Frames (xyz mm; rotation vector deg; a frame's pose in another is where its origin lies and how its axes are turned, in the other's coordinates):
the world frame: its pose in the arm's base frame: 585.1 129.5 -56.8 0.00 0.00 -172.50
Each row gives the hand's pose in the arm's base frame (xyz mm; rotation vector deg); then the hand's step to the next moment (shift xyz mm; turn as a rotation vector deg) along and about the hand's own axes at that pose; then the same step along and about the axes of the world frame.
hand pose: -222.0 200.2 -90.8 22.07 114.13 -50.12
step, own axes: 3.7 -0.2 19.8 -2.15 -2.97 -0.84
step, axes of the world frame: -8.0 15.6 -9.8 1.19 1.20 3.36
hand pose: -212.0 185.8 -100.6 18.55 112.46 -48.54
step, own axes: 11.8 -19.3 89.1 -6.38 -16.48 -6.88
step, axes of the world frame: -32.2 80.7 -30.0 10.84 5.20 14.66
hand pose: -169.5 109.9 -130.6 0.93 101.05 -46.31
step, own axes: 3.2 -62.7 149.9 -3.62 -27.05 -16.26
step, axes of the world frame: -82.7 139.5 10.4 24.40 7.66 18.85
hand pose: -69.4 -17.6 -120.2 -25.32 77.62 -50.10
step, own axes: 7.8 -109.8 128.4 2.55 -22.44 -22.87
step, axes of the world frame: -77.7 111.4 100.7 29.59 7.43 10.12
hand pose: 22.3 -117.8 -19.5 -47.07 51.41 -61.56
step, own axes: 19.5 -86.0 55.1 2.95 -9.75 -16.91
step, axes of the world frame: -17.8 37.8 95.2 19.05 5.04 1.18
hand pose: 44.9 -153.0 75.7 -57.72 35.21 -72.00
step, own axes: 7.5 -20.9 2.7 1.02 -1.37 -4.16
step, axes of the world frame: 6.7 5.5 20.6 4.16 1.60 -0.57
